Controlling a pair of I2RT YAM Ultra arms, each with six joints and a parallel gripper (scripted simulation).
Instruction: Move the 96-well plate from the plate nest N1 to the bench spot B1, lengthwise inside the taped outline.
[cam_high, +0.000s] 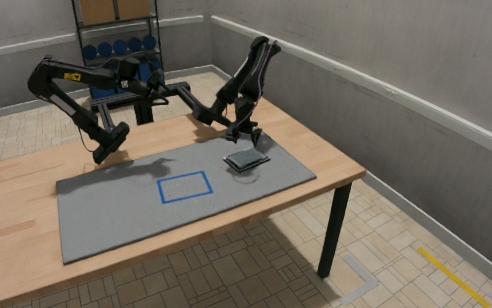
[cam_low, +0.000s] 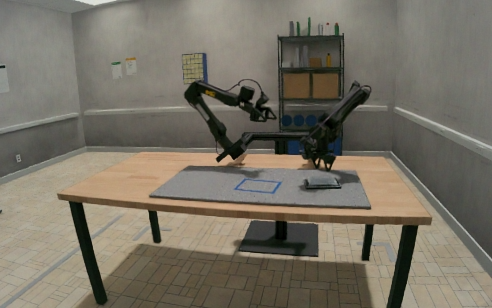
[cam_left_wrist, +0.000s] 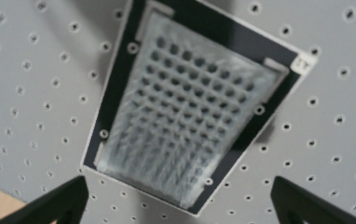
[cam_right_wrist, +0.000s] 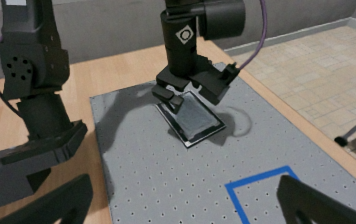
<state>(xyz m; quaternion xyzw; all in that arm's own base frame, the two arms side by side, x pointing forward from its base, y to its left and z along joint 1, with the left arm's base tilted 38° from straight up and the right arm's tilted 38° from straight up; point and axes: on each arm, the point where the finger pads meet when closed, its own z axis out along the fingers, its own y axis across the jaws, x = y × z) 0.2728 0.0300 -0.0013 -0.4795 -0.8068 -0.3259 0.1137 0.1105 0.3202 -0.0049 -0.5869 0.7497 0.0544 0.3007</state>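
My left gripper is now 60 mm above the clear 96-well plate and 10 mm short of it. Round my left hand: dark plate nest N1: 70 mm below, 10 mm ahead.
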